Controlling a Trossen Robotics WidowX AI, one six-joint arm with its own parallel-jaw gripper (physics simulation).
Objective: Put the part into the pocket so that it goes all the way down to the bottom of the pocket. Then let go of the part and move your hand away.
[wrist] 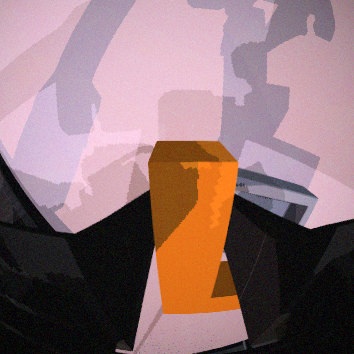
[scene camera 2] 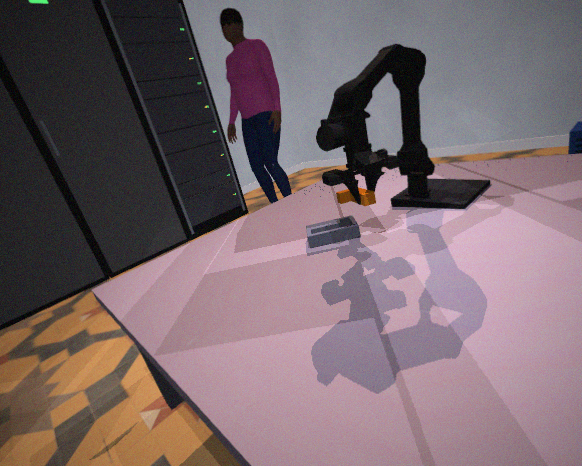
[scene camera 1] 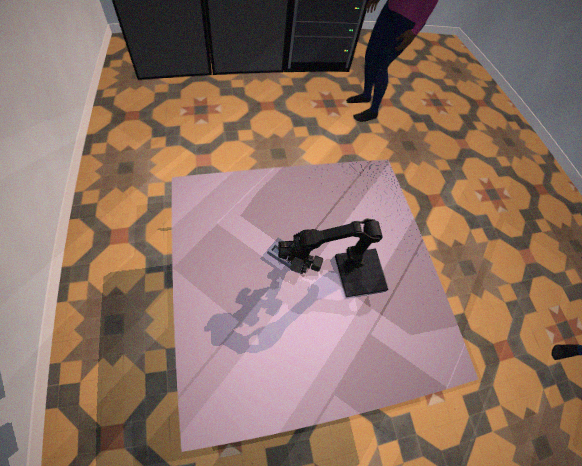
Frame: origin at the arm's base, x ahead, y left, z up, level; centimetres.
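Seen in the pictures: gripper, fingertip midpoint: (wrist: 186, 195) (scene camera 2: 365, 202); arm's base, link origin: (scene camera 2: 417, 192) (scene camera 1: 351, 262).
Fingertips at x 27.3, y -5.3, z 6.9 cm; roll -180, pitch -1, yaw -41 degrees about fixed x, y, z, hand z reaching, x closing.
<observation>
Pixels of each thing's top centre, then the offset from my fingertips to it. Level surfaces: height alone.
- orange part, top centre: (wrist: 219, 271) (scene camera 2: 353, 191) dy -2.9, dx -0.6, dz +3.1 cm
- blue-grey block with the pocket, top centre: (wrist: 258, 224) (scene camera 2: 330, 225) (scene camera 1: 284, 251) dy -10.5, dx +1.9, dz -5.6 cm
- pink table, surface height: dz -9.2 cm
An orange part (scene camera 2: 368, 198) (wrist: 185, 220) is held between the fingers of my gripper (wrist: 186, 195). In the second scene view it is in the air, above the table and behind the pocket block. In the first scene view the part does not show under the arm. The blue-grey block with the pocket (scene camera 1: 274, 250) (scene camera 2: 334, 235) (wrist: 300, 196) lies on the table. In the wrist view it is at the right, partly hidden behind a finger. The part is apart from the block, and the pocket's opening faces up.
The arm's black base plate (scene camera 1: 364, 274) (scene camera 2: 440, 194) stands on the pink table (scene camera 1: 225, 400) (scene camera 2: 225, 310). The arm casts shadows across the table top. Dark cabinets (scene camera 1: 170, 40) (scene camera 2: 40, 150) and a standing person (scene camera 1: 382, 55) (scene camera 2: 252, 80) are beyond the table.
</observation>
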